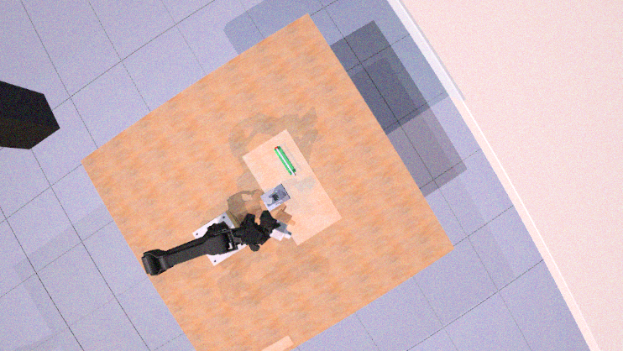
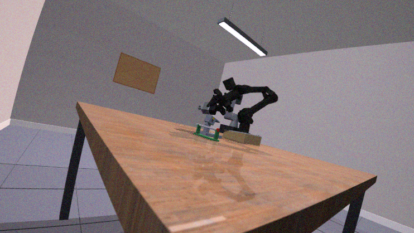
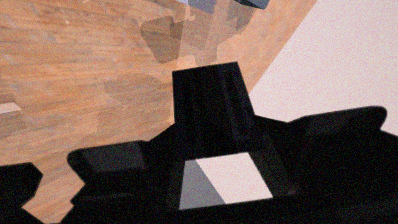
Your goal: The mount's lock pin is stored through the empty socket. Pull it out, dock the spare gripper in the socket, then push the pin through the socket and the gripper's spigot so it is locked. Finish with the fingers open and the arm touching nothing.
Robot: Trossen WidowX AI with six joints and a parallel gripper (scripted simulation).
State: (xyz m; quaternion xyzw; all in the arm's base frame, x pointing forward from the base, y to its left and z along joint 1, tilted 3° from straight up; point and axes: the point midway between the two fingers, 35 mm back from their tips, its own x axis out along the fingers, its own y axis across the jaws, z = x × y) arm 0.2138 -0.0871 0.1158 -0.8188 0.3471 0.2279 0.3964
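The socket lies 40 mm ahead of my gripper tip, 120 mm to the left of it and 90 mm below it. The rest, counted from my gripper tip: green pin cradle 160 mm ahead, 240 mm to the left, 120 mm below; then spare gripper 10 mm to the right, 10 mm above.
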